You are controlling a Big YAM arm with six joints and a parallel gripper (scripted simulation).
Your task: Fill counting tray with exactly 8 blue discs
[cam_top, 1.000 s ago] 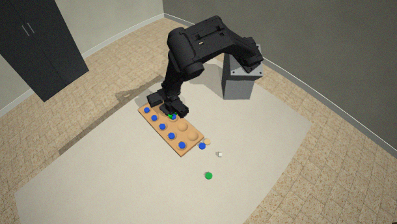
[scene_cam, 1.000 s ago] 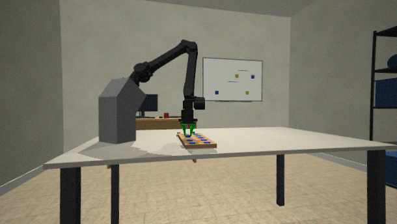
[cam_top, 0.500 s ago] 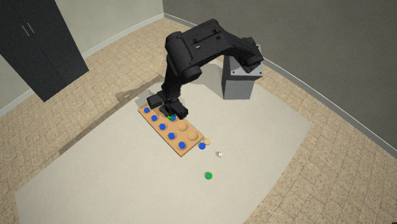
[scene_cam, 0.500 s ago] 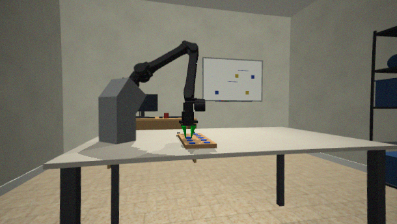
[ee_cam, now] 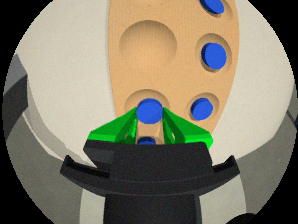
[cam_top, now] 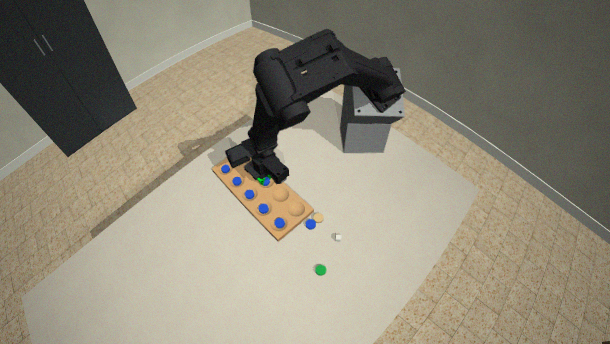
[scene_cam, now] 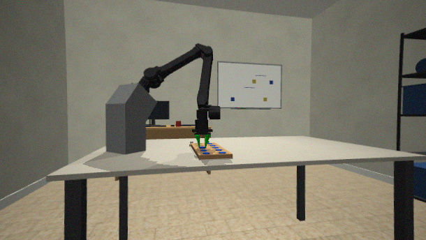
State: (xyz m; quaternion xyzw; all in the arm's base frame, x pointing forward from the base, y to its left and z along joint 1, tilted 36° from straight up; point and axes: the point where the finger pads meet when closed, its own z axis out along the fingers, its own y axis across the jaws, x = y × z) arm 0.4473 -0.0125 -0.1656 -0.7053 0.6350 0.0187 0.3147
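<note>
Right now the wooden counting tray is 30 mm ahead of my hand, 10 mm to the left of it and 20 mm below it. From my hand the other things lie so: green disc: 20 mm ahead, 360 mm to the left, 20 mm below; tan disc: 80 mm behind, 210 mm to the left, 20 mm below; small white cube: 90 mm behind, 300 mm to the left, 20 mm below.
</note>
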